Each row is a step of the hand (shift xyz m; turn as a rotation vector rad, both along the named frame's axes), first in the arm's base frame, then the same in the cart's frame.
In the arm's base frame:
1: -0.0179 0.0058 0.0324 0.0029 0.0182 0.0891
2: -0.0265 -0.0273 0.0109 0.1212 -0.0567 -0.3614
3: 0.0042 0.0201 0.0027 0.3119 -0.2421 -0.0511
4: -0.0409 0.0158 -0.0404 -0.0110 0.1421 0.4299
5: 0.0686 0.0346 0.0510 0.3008 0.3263 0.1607
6: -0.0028 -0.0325 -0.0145 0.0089 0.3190 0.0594
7: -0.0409 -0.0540 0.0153 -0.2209 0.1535 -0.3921
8: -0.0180 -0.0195 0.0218 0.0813 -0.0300 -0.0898
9: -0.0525 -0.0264 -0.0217 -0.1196 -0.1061 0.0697
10: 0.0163 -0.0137 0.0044 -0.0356 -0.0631 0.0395
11: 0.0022 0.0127 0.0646 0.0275 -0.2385 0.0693
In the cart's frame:
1: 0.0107 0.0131 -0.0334 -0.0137 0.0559 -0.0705
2: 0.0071 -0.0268 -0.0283 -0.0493 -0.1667 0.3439
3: 0.0054 0.0192 0.0054 -0.3691 -0.1153 0.0947
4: 0.0513 -0.0191 0.0235 -0.0191 0.3058 -0.3335
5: -0.0533 0.0750 -0.0064 -0.1364 0.4448 0.0794
6: -0.0098 -0.0343 0.0016 0.1310 0.2929 0.0489
7: 0.0057 -0.0518 -0.0459 0.3486 -0.1248 0.2984
8: 0.0012 -0.0125 -0.0320 -0.0634 -0.0369 0.1010
9: 0.0369 -0.0496 -0.0101 0.0356 -0.0976 -0.1401
10: -0.0214 -0.0037 -0.0015 -0.0086 -0.0467 -0.0675
11: -0.0103 0.0401 -0.0512 -0.1524 -0.1564 -0.1215

